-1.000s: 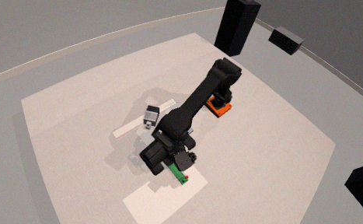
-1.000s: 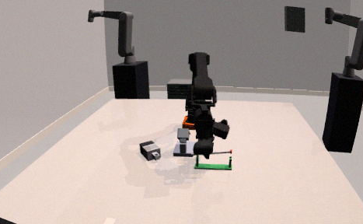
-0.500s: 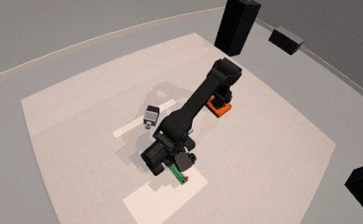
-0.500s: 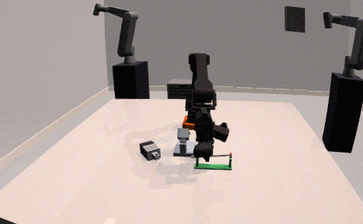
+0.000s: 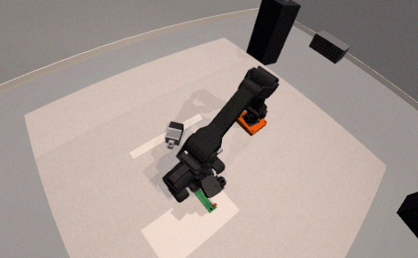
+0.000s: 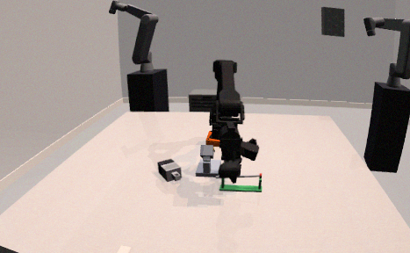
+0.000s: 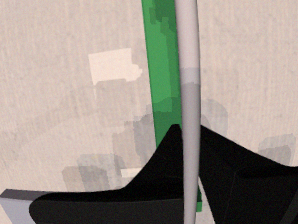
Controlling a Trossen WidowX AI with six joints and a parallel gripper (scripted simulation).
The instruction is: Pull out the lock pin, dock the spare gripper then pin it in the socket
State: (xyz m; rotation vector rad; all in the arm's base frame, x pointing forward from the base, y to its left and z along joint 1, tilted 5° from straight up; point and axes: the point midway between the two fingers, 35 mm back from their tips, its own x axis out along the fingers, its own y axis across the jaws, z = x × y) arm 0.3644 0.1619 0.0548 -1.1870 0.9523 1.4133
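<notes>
Now: gripper tip 20 mm to the right of the green pin rest and 10 mm past it. From my gripper tip the other things lie so: spare gripper (230 mm to the right, 20 mm behind); then grey mount (120 mm to the right, 90 mm behind, 30 mm above).
</notes>
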